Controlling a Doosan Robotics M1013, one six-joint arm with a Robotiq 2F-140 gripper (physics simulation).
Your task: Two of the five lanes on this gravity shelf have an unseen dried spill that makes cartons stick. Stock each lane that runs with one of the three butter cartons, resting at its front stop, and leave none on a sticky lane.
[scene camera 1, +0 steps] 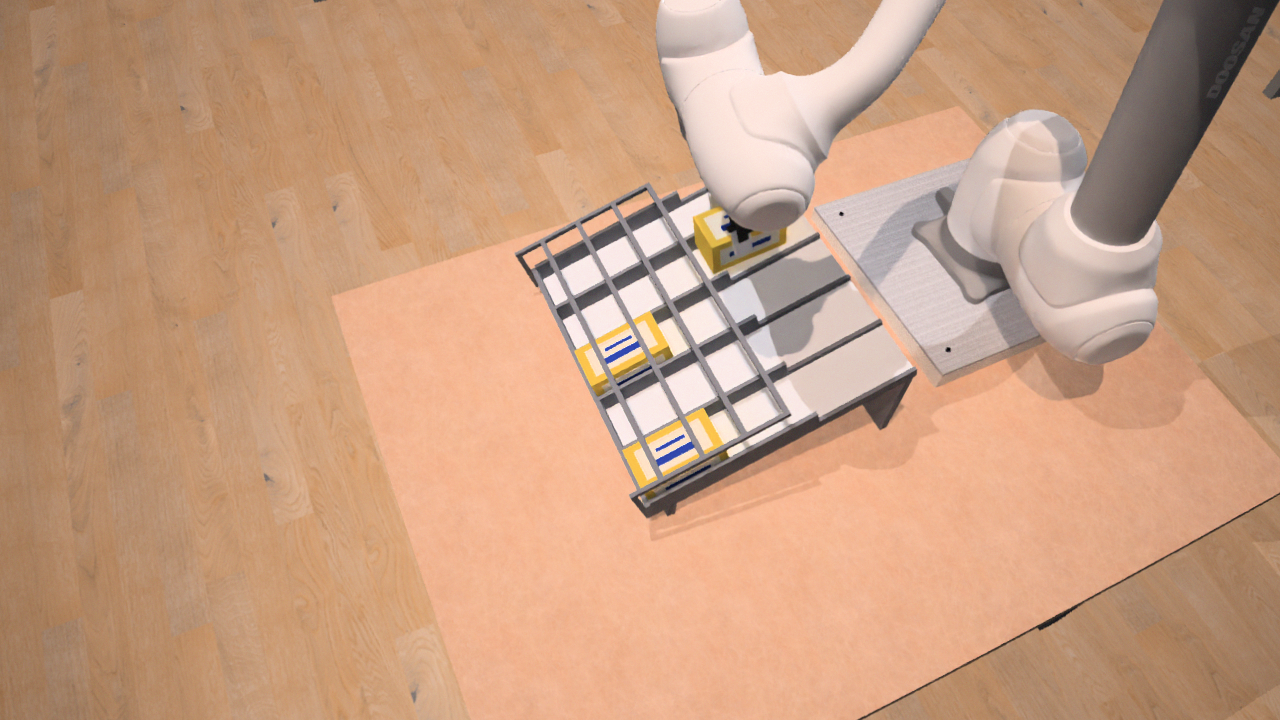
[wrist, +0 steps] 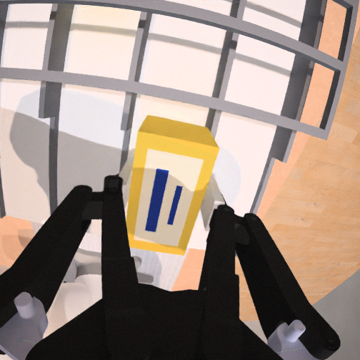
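Seen in the pictures: gripper, fingertip midpoint: (scene camera 1: 732, 233); arm's base, link origin: (scene camera 1: 982, 251).
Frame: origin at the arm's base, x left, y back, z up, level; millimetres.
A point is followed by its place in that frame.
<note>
The gripper (scene camera 1: 741, 231) @[x -100, y -443, z 124 mm] (wrist: 169, 192) is shut on a butter carton (scene camera 1: 726, 256) @[x -68, y -468, z 118 mm] (wrist: 175, 200), yellow with a cream label and blue bars, behind the grid at the shelf's loading end. In the wrist view it covers part of the second lane from the far side and its divider with the outermost lane; whether it touches the lane is hard to tell. A second carton (scene camera 1: 622, 350) @[x 3, y -663, z 81 mm] lies at the front end of the middle lane. A third carton (scene camera 1: 673, 446) @[x 167, y -662, z 81 mm] lies at the front end of the lane nearest the camera. The gravity shelf (scene camera 1: 776, 443) @[x 211, y -530, z 69 mm] has five pale lanes; no spill shows.
A grey bar grid (scene camera 1: 664, 300) @[x -78, y -559, z 45 mm] (wrist: 175, 96) covers the front part of the lanes, with cartons two and three beneath it. Dark dividers (scene camera 1: 816, 295) @[x 39, y -376, z 109 mm] separate the lanes at the loading end. The robot's base plate (scene camera 1: 881, 259) @[x -50, y -172, z -1 mm] stands right behind that end, on an orange mat (scene camera 1: 501, 573) @[x 199, y -921, z -33 mm].
</note>
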